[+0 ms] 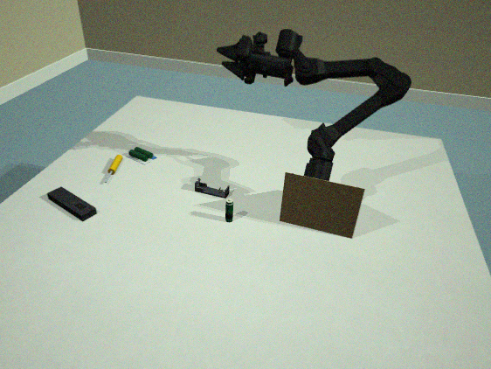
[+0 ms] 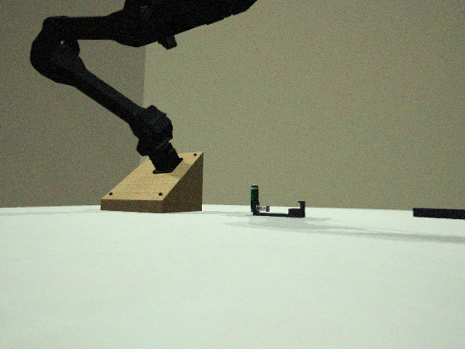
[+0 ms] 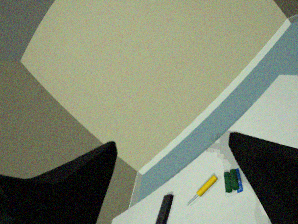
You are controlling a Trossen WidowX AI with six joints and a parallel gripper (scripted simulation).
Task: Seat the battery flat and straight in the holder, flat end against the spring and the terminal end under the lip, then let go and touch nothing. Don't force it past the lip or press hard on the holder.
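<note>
Right now my gripper tip is 32 cm above the green battery, 28 cm to the right of it and 13 cm past it. Round my gripper tip: black bar 37 cm to the left, 34 cm below, 30 cm ahead; yellow screwdriver 35 cm below, 29 cm ahead, 18 cm to the left.
</note>
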